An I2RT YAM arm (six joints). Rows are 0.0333 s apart.
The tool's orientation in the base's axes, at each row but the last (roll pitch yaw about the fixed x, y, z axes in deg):
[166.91 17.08 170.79]
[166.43 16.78 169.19]
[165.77 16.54 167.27]
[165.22 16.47 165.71]
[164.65 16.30 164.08]
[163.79 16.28 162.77]
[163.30 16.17 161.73]
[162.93 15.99 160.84]
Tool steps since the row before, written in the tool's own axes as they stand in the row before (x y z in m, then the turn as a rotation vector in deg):
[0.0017 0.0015 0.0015 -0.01 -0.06 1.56]
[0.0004 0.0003 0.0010 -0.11 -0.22 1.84]
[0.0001 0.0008 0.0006 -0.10 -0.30 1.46]
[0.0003 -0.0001 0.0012 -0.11 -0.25 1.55]
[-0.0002 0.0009 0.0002 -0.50 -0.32 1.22]
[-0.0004 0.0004 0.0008 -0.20 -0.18 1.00]
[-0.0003 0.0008 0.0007 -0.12 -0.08 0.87]
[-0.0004 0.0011 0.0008 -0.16 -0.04 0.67]
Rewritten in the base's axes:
[-0.0010 0.0020 -0.0016 0.50 0.22 -1.46]
[0.0000 0.0005 -0.0010 0.67 0.09 -1.73]
[0.0002 0.0009 -0.0004 0.52 -0.05 -1.40]
[0.0001 0.0002 -0.0012 0.57 0.01 -1.47]
[0.0004 0.0008 0.0001 0.81 -0.21 -1.07]
[0.0007 0.0004 -0.0005 0.49 -0.04 -0.91]
[0.0007 0.0008 -0.0003 0.39 0.05 -0.79]
[0.0009 0.0010 -0.0003 0.37 0.04 -0.58]

